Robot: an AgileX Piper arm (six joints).
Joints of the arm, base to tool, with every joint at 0 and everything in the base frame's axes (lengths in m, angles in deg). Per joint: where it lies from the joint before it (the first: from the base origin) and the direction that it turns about. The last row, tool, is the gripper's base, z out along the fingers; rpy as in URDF.
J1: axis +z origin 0 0 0.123
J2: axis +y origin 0 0 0
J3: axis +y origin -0.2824 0 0.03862
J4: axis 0.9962 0 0.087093 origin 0.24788 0 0.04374
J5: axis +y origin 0 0 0
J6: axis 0.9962 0 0.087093 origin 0.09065 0 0.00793
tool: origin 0 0 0 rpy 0 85 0
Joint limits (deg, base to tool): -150..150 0..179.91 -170..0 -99.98..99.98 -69.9..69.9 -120..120
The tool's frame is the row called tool.
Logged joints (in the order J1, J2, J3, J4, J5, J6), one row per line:
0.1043 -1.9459 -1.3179 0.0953 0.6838 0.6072
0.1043 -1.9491 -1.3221 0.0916 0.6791 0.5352
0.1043 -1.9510 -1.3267 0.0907 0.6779 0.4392
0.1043 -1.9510 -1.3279 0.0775 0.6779 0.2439
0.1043 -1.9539 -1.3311 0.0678 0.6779 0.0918
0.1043 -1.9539 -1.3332 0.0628 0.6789 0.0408
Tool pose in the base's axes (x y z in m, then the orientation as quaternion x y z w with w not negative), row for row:
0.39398 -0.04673 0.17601 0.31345 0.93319 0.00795 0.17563
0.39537 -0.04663 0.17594 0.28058 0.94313 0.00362 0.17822
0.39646 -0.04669 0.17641 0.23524 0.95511 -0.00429 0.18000
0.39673 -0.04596 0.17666 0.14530 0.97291 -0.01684 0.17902
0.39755 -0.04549 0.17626 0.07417 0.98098 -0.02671 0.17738
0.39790 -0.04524 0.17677 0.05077 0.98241 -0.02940 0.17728
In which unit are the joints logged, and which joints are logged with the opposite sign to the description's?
The joints are logged in radians. Opposite sign: J1, J2, J4.
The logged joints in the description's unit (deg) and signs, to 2 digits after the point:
-5.98 111.49 -75.51 -5.46 39.18 34.79
-5.98 111.68 -75.75 -5.25 38.91 30.66
-5.98 111.78 -76.01 -5.20 38.84 25.16
-5.98 111.78 -76.08 -4.44 38.84 13.97
-5.98 111.95 -76.27 -3.88 38.84 5.26
-5.98 111.95 -76.39 -3.60 38.90 2.34

